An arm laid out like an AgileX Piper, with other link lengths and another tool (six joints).
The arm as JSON. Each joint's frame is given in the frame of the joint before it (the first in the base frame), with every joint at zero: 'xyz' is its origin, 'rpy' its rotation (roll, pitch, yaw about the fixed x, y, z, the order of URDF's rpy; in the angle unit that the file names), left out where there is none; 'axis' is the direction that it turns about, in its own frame. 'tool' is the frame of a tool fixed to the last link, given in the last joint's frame.
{
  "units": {
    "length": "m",
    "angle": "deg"
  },
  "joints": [
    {
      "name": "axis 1",
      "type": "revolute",
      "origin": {
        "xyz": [
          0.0,
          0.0,
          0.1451
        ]
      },
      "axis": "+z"
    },
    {
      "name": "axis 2",
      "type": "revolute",
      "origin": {
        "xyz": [
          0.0,
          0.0,
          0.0
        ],
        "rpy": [
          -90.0,
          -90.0,
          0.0
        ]
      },
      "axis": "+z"
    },
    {
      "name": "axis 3",
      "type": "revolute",
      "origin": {
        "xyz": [
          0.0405,
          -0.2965,
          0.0
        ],
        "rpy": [
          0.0,
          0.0,
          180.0
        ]
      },
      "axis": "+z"
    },
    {
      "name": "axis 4",
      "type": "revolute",
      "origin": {
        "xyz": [
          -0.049,
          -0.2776,
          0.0
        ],
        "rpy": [
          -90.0,
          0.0,
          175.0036
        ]
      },
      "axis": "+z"
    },
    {
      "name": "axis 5",
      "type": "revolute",
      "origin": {
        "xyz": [
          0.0,
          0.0,
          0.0
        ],
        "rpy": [
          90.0,
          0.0,
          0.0
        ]
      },
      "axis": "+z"
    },
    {
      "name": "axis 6",
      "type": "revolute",
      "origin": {
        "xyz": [
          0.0,
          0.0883,
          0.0
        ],
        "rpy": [
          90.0,
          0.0,
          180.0
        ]
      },
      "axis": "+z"
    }
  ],
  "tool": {
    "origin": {
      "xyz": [
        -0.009,
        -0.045,
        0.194
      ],
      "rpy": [
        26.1,
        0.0,
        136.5
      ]
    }
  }
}
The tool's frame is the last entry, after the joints.
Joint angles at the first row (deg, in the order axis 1, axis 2, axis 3, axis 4, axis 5, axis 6):
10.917 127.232 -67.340 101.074 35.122 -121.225
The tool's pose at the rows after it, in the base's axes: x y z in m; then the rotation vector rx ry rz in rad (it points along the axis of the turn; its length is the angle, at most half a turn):
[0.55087 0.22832 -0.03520 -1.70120 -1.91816 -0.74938]
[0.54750 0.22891 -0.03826 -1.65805 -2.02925 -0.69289]
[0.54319 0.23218 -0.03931 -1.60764 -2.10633 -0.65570]
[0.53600 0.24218 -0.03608 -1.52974 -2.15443 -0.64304]
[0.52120 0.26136 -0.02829 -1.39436 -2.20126 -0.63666]
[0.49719 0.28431 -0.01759 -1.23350 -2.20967 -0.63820]
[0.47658 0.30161 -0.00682 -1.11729 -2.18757 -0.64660]
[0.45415 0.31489 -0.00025 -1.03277 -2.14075 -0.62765]
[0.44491 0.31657 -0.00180 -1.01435 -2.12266 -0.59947]
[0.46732 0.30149 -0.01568 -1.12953 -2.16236 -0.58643]
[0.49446 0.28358 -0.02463 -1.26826 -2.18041 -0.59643]
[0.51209 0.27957 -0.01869 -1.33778 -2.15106 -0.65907]
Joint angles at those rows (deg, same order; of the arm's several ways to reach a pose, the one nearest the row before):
10.917 127.232 -67.585 99.928 33.386 -121.226
10.918 127.233 -68.420 94.332 32.636 -121.225
10.918 127.232 -68.980 90.223 32.961 -121.225
10.864 127.232 -69.514 87.150 35.278 -121.225
10.863 127.234 -70.341 83.370 40.087 -121.224
10.862 127.232 -70.792 80.474 46.870 -121.226
10.982 127.232 -70.971 79.284 52.437 -121.017
11.339 127.233 -71.030 77.615 57.166 -118.844
11.445 127.233 -71.030 76.145 58.397 -117.162
11.509 127.232 -71.029 76.548 52.221 -117.055
11.509 127.232 -71.030 78.663 45.718 -117.266
11.510 127.234 -71.031 83.364 43.651 -118.855

